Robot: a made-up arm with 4 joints.
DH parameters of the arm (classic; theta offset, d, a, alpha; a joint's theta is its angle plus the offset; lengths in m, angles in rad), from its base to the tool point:
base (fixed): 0 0 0 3.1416
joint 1: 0 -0.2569 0.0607 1.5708
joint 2: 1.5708 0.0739 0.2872 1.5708
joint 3: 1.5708 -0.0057 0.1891 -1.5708
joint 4: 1.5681 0 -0.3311 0
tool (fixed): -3.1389 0.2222 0 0
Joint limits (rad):
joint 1: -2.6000..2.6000
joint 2: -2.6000..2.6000
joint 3: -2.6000..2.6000
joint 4: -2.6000..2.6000
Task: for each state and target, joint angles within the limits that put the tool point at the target. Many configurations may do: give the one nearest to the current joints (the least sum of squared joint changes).
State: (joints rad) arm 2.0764 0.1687 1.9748 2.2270
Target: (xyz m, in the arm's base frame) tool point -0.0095 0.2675 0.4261
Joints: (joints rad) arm 2.4990 0.4649 1.7646 2.4811
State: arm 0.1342 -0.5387 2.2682 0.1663
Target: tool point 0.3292 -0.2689 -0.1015
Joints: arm 0.2084 0.0211 2.4434 -0.0715
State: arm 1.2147 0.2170 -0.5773 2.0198
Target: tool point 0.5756 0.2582 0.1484
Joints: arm 1.4288 0.5419 -0.2897 2.0085
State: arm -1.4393 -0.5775 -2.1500 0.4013
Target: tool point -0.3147 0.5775 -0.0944
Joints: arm -1.7794 -0.5145 -1.9728 0.1274
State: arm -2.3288 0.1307 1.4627 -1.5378
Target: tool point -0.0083 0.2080 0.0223
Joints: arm -2.6000 0.1652 0.7951 -1.2702
